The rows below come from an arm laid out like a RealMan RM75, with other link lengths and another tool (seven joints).
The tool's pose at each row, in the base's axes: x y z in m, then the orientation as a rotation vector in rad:
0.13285 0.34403 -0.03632 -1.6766 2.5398 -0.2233
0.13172 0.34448 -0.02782 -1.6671 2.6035 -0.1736
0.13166 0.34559 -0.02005 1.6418 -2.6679 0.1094
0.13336 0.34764 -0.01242 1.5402 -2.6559 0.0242
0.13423 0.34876 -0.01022 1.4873 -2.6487 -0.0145
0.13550 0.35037 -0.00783 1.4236 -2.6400 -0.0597
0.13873 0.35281 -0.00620 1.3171 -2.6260 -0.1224
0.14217 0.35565 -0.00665 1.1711 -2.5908 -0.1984
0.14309 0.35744 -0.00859 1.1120 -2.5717 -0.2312
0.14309 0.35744 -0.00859 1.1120 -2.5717 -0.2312
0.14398 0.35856 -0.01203 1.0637 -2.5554 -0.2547
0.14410 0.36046 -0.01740 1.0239 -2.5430 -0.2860
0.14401 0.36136 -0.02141 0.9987 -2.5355 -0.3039
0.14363 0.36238 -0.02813 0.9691 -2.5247 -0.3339
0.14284 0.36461 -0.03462 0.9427 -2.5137 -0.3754
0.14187 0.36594 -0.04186 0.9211 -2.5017 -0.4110
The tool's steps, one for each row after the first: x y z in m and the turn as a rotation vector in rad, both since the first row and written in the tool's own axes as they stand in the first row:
0.00008 -0.00026 -0.00858 -0.0534 0.0210 0.0259
-0.00088 -0.00110 -0.01633 -0.1176 0.0443 0.0597
-0.00339 -0.00315 -0.02373 -0.1981 0.0727 0.1097
-0.00475 -0.00388 -0.02584 -0.2371 0.0883 0.1361
-0.00672 -0.00482 -0.02812 -0.2831 0.1063 0.1688
-0.01022 -0.00708 -0.02940 -0.3521 0.1376 0.2252
-0.01419 -0.00903 -0.02862 -0.4482 0.1901 0.3003
-0.01621 -0.00884 -0.02670 -0.4904 0.2120 0.3304
-0.01621 -0.00884 -0.02670 -0.4904 0.2120 0.3304
-0.01761 -0.00862 -0.02325 -0.5234 0.2312 0.3552
-0.01943 -0.00708 -0.01808 -0.5565 0.2399 0.3769
-0.02024 -0.00596 -0.01421 -0.5762 0.2458 0.3909
-0.02107 -0.00407 -0.00772 -0.6052 0.2493 0.4070
-0.02284 -0.00138 -0.00161 -0.6398 0.2455 0.4217
-0.02372 0.00125 0.00528 -0.6705 0.2430 0.4328

